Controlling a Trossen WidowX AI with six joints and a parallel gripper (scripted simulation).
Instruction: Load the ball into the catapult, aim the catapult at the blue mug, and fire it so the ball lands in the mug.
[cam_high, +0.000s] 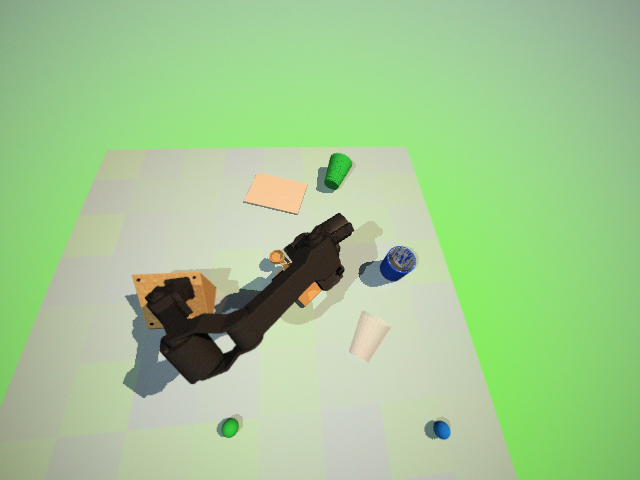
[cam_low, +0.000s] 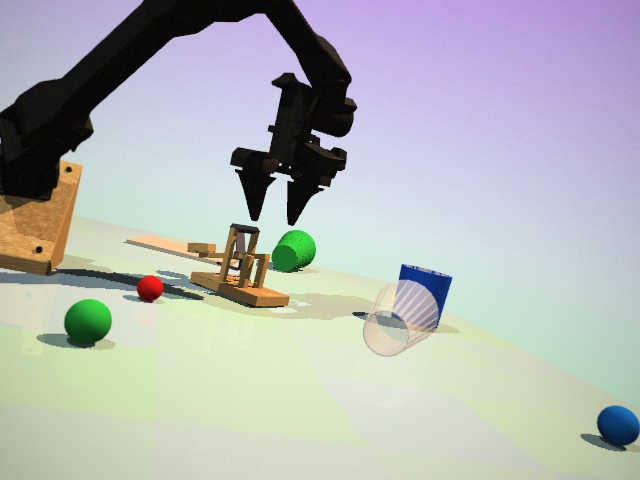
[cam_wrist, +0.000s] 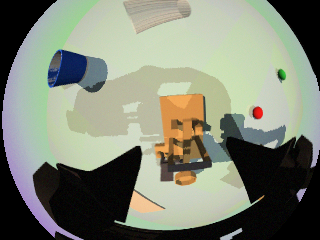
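Now: gripper tip 30 mm past the catapult frame, 30 mm to the right of it and 40 mm above it. From my gripper tip the other things lie so: blue mug: 300 mm ahead, 30 mm to the left, 90 mm below; wooden catapult: 40 mm behind, 60 mm to the left, 70 mm below; red ball: 170 mm behind, 130 mm to the right, 110 mm below.
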